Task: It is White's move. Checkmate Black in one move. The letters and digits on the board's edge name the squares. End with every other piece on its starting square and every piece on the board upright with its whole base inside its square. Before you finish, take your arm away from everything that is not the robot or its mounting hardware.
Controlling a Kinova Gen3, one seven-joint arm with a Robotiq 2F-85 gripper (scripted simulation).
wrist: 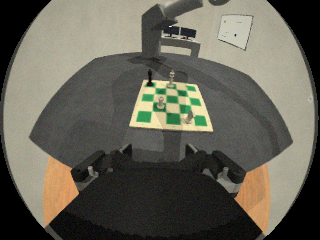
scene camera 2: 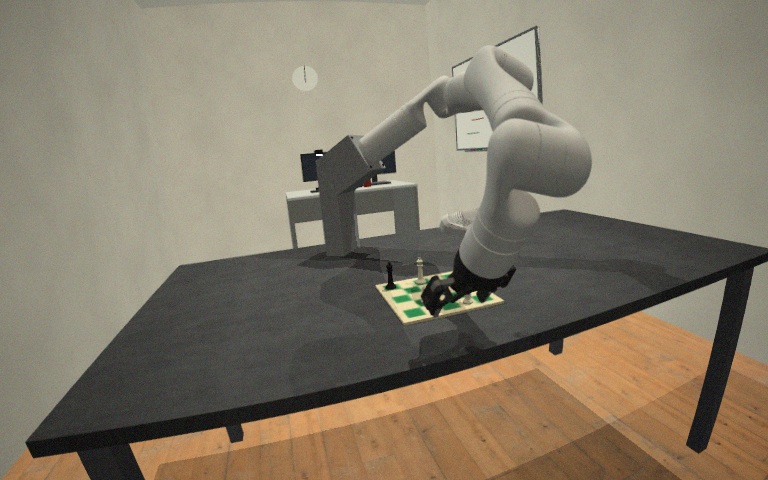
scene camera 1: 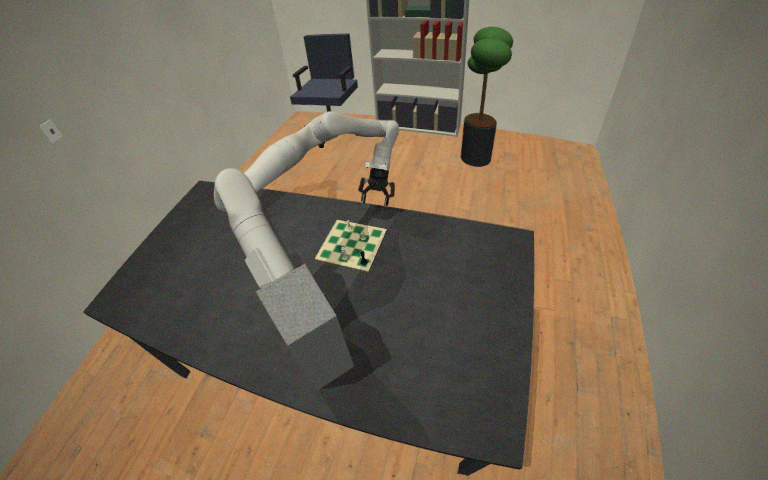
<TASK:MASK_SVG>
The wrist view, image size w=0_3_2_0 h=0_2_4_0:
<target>my gripper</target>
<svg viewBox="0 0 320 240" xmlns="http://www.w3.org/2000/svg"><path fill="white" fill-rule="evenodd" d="M49 223L51 228L63 240L255 240L263 232L234 199L242 186L246 171L221 151L216 150L212 151L212 154L206 154L206 151L199 150L191 144L186 144L185 158L175 163L136 162L131 158L131 144L126 144L118 150L113 150L110 154L105 154L103 150L94 152L71 169L70 173L79 194ZM204 169L209 169L214 178L212 178L209 175L203 174Z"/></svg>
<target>chessboard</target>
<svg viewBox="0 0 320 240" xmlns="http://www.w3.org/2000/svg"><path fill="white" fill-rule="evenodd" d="M143 81L129 127L213 132L206 106L197 85L173 82L174 87L168 88L167 84L169 84L169 81L152 80L153 86L149 87L147 86L148 80ZM194 109L196 117L192 119L193 122L191 124L185 122L185 118L188 112ZM159 96L164 96L164 109L157 108L157 104L159 104Z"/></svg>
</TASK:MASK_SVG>
